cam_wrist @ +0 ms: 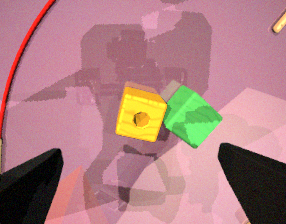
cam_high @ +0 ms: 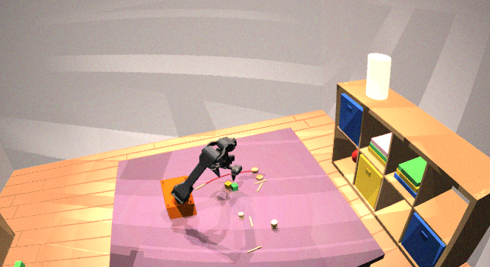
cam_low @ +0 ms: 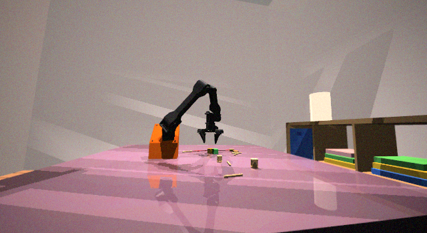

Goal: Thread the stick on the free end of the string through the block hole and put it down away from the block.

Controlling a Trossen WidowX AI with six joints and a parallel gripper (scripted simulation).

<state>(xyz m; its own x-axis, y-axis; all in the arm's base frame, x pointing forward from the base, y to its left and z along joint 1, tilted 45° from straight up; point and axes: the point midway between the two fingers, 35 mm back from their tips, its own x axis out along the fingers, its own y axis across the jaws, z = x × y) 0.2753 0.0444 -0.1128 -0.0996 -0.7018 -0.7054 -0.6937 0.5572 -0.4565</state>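
The yellow wooden block is 10 mm ahead of my gripper tip and 50 mm below it. Also, from my gripper tip: green cube 30 mm ahead, 30 mm to the right, 50 mm below; thin wooden stick 130 mm behind, 80 mm to the left, 60 mm below; round wooden button 200 mm ahead, 80 mm to the left, 60 mm below.
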